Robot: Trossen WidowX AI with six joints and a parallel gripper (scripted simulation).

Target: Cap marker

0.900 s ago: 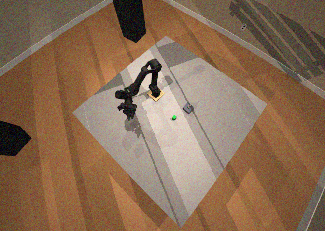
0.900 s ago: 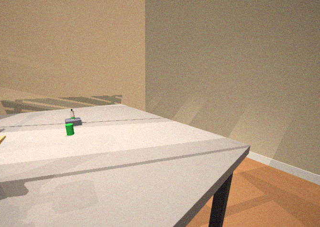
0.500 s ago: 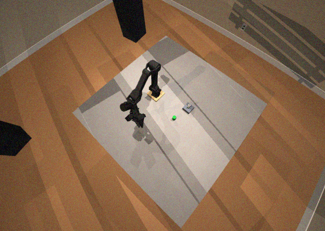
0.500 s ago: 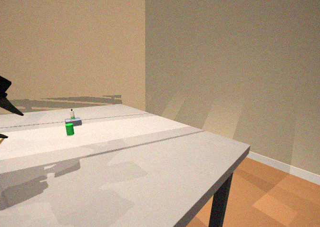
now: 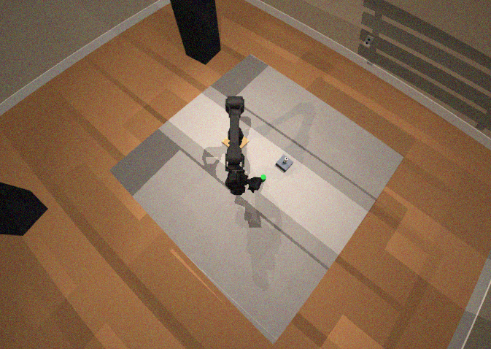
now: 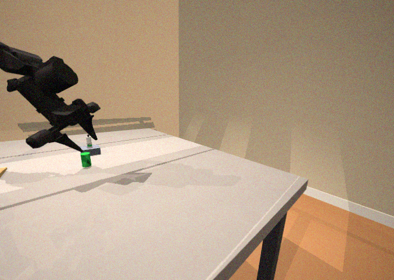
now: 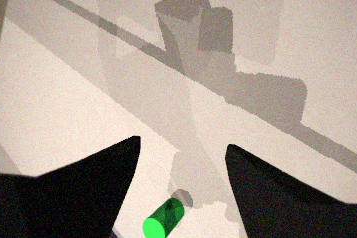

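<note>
My gripper tip is 10 mm short of the green marker cap, 130 mm to the right of it and 80 mm above it.
</note>
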